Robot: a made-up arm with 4 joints.
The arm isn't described. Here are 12 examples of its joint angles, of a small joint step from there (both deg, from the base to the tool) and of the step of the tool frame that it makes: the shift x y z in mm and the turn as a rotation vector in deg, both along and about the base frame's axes.
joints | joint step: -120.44 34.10 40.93 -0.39 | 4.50 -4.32 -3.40 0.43
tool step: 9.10 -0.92 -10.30 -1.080 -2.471 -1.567
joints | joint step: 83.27 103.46 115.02 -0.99 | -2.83 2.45 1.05 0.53
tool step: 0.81 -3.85 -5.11 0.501 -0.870 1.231
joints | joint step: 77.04 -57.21 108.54 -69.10 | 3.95 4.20 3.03 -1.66
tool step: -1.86 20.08 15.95 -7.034 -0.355 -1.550
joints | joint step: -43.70 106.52 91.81 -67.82 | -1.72 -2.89 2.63 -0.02
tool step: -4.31 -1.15 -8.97 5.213 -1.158 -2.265
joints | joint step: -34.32 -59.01 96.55 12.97 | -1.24 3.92 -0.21 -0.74
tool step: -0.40 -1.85 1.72 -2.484 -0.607 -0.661
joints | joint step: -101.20 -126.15 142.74 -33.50 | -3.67 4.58 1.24 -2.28
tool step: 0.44 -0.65 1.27 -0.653 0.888 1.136
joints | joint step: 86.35 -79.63 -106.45 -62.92 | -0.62 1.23 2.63 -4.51
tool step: 4.58 -1.14 -3.54 -3.403 -0.028 0.443
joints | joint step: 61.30 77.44 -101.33 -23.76 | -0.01 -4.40 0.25 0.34
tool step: 0.43 9.65 11.99 4.721 -0.450 0.131
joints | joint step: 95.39 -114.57 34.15 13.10 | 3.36 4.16 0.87 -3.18
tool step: -1.75 -5.37 29.09 -6.454 -0.787 2.151
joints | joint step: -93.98 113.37 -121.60 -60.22 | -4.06 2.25 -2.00 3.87
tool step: -3.88 -2.38 9.66 4.207 0.677 -0.454
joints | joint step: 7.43 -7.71 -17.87 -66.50 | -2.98 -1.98 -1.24 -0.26
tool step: 2.79 2.20 -17.86 4.632 -0.715 1.229
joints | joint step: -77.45 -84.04 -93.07 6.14 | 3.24 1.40 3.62 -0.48
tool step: 3.31 -7.28 -2.30 -4.166 -0.788 3.110
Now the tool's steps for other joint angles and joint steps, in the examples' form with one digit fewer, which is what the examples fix.
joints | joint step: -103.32 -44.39 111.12 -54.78 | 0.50 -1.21 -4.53 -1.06
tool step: 2.9 16.8 0.2 -0.04 0.53 -5.35
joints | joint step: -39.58 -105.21 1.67 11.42 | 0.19 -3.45 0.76 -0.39
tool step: -1.8 8.4 10.3 3.44 -0.21 0.41
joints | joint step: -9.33 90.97 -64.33 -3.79 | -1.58 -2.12 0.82 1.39
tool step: -1.3 -10.0 7.4 4.70 -1.67 -0.81
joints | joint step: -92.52 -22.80 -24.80 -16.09 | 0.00 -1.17 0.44 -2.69
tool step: 1.3 4.8 0.3 0.62 -2.19 -0.64
